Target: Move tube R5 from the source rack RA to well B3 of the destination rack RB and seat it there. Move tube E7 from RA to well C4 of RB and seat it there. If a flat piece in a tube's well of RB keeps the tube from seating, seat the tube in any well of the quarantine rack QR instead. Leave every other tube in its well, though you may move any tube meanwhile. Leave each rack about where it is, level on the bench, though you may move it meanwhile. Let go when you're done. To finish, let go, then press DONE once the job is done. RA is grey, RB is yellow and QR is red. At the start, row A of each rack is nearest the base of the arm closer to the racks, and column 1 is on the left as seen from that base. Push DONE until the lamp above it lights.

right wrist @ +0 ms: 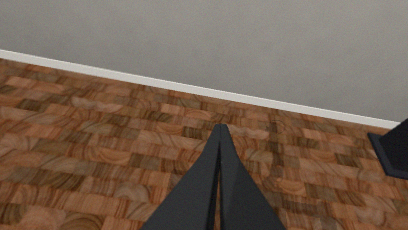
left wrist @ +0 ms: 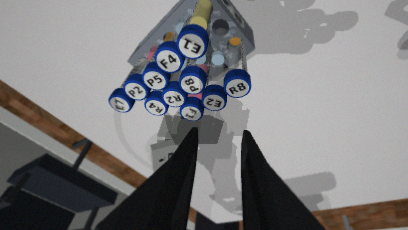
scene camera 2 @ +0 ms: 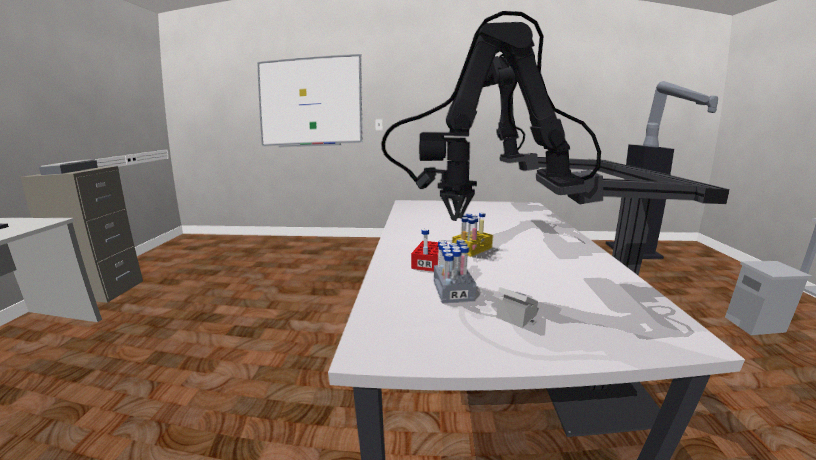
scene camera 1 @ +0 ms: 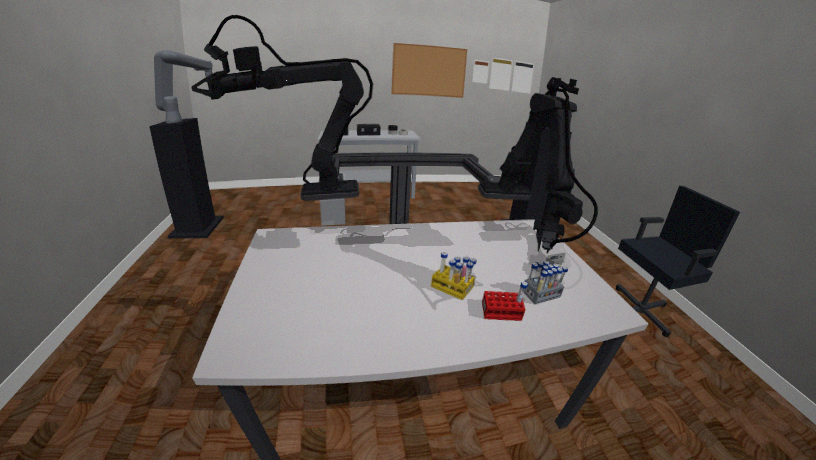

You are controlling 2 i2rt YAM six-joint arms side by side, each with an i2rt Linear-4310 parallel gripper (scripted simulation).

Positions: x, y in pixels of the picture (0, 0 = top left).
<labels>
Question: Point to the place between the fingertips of the right gripper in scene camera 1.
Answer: At 192, 88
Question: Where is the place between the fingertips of the left gripper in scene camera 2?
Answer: At 456, 219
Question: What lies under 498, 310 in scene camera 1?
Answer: A red rack QR.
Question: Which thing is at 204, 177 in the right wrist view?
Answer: The right gripper.
</labels>
